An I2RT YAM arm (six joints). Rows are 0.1 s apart.
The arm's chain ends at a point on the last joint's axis. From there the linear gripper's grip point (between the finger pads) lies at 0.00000 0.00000 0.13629 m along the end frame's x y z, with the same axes.
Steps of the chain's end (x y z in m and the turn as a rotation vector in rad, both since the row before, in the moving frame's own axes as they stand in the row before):
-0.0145, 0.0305, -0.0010, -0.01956, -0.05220, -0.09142
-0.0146, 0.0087, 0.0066, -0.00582, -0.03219, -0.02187
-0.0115, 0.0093, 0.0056, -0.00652, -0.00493, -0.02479
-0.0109, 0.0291, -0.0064, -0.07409, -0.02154, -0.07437
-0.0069, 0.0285, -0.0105, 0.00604, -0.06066, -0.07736
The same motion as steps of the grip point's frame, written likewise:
-0.0215, 0.0335, -0.0012, -0.01956, -0.05220, -0.09142
-0.0190, 0.0095, 0.0065, -0.00582, -0.03219, -0.02187
-0.0122, 0.0102, 0.0056, -0.00652, -0.00493, -0.02479
-0.0135, 0.0393, -0.0068, -0.07409, -0.02154, -0.07437
-0.0152, 0.0280, -0.0108, 0.00604, -0.06066, -0.07736

